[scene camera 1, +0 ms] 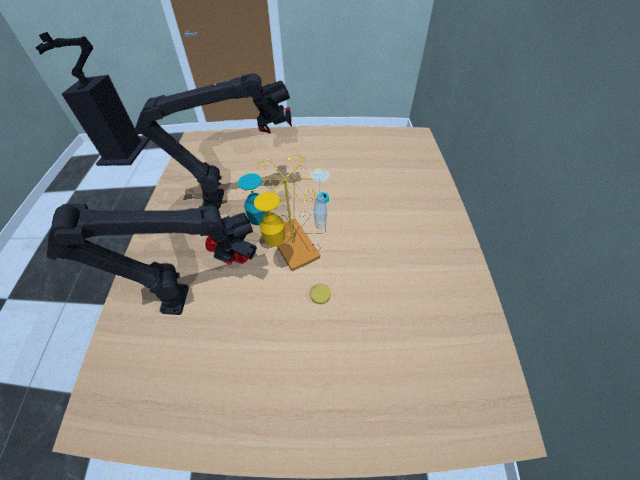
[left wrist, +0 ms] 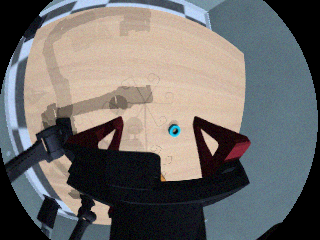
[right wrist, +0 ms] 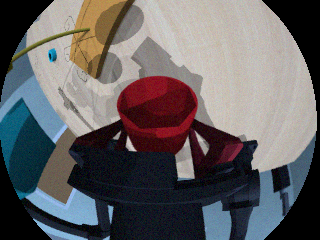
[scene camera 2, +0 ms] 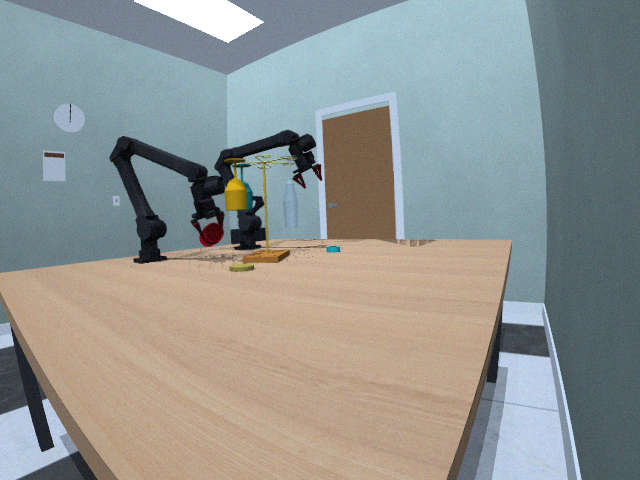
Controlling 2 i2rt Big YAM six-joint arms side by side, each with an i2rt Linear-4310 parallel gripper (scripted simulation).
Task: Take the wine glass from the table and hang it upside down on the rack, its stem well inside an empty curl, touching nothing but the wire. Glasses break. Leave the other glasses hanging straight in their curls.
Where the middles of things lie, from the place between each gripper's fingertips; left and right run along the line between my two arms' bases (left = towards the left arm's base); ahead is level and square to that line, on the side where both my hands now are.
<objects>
My right gripper is now 5 cm past the red wine glass (right wrist: 158, 110), 2 cm to the right of it and 1 cm above it. The rest, counted from my right hand: gold wire rack (scene camera 2: 271, 256) (20 cm ahead, 11 cm to the left, 8 cm above); then yellow glass (scene camera 1: 272, 228) (16 cm ahead, 1 cm to the left, 19 cm above); then teal glass (scene camera 1: 255, 216) (9 cm ahead, 9 cm to the left, 19 cm above).
Now: the red wine glass 47 cm to the right of my left hand, 22 cm below it and 16 cm behind it. The rest, counted from my left hand: gold wire rack 37 cm to the right, 12 cm below, 9 cm ahead; yellow glass 48 cm to the right, 5 cm ahead, 2 cm below; teal glass 39 cm to the right, 2 cm below, 2 cm behind.
</objects>
